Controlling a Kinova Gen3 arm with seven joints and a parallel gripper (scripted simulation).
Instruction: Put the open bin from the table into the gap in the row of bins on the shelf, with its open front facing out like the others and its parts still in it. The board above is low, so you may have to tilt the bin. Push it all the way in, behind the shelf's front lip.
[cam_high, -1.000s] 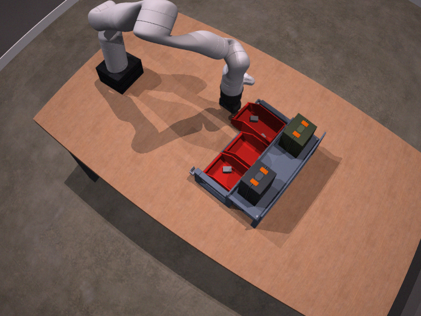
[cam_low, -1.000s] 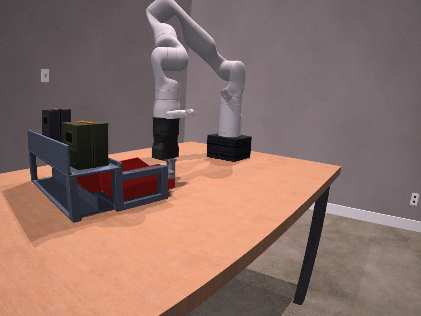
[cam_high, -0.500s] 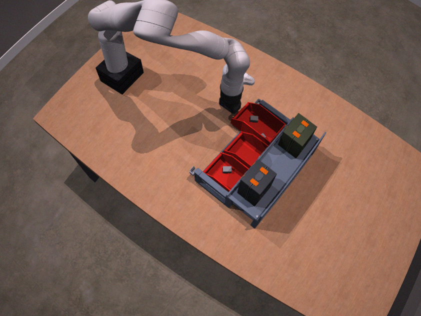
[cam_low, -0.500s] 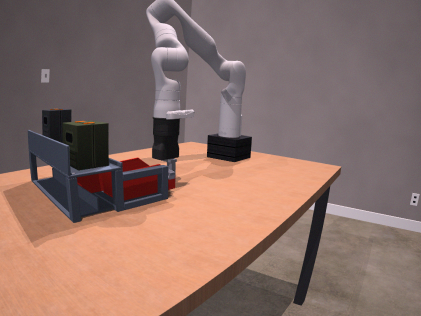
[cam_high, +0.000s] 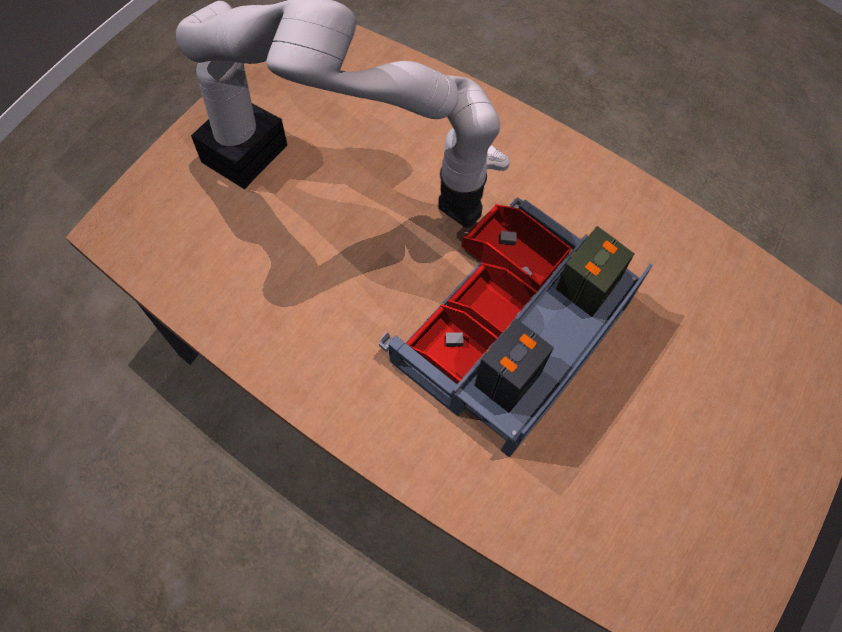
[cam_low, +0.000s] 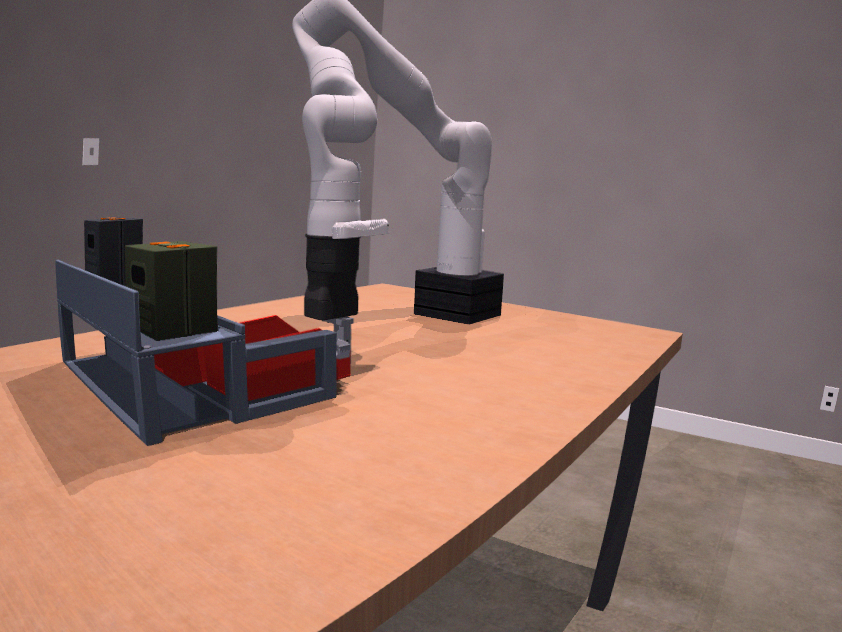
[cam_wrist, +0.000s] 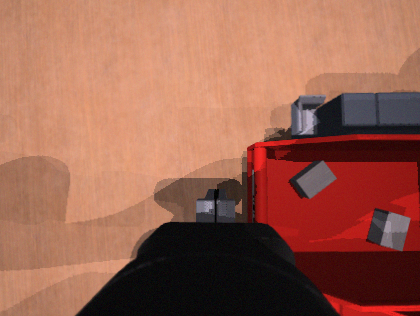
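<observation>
The shelf lip is 11 cm to the right of my hand, 9 cm ahead of it and 3 cm below it. From my hand the other things lie so: black box (29 cm ahead, 21 cm to the right, 13 cm above); green box (27 cm ahead, 12 cm above, 2 cm to the left).
</observation>
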